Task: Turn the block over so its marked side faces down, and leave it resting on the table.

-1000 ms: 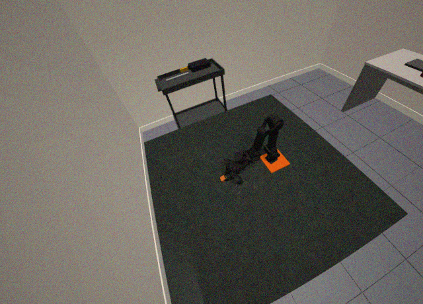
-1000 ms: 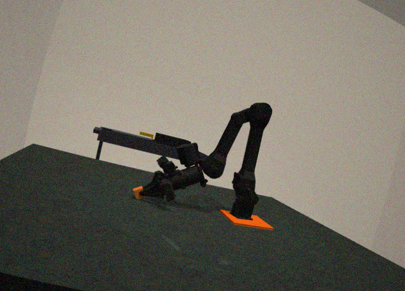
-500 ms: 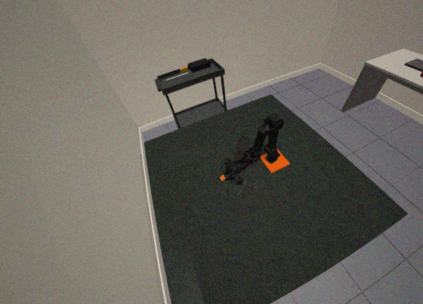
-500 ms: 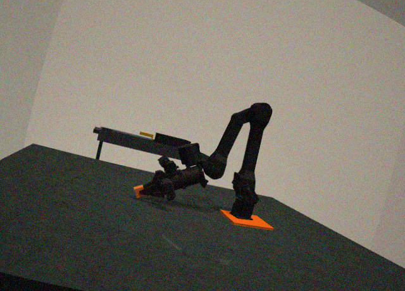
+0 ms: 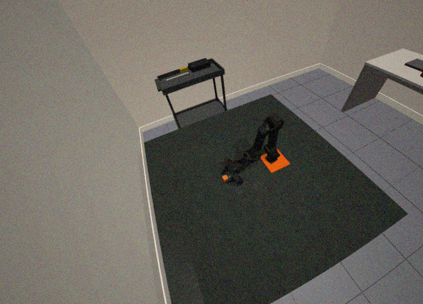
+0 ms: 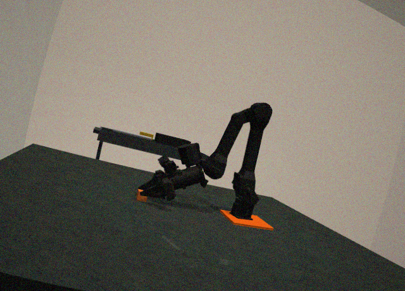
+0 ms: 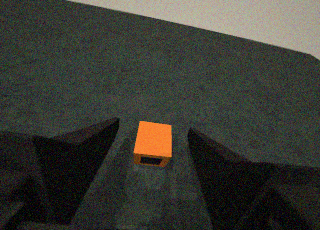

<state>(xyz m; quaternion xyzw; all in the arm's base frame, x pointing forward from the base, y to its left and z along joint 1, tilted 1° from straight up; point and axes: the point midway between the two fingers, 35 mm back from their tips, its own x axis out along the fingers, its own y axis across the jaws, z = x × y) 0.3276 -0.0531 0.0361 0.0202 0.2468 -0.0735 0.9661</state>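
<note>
Right now the orange block is 20 mm behind my gripper tip and 10 mm below it.
</note>
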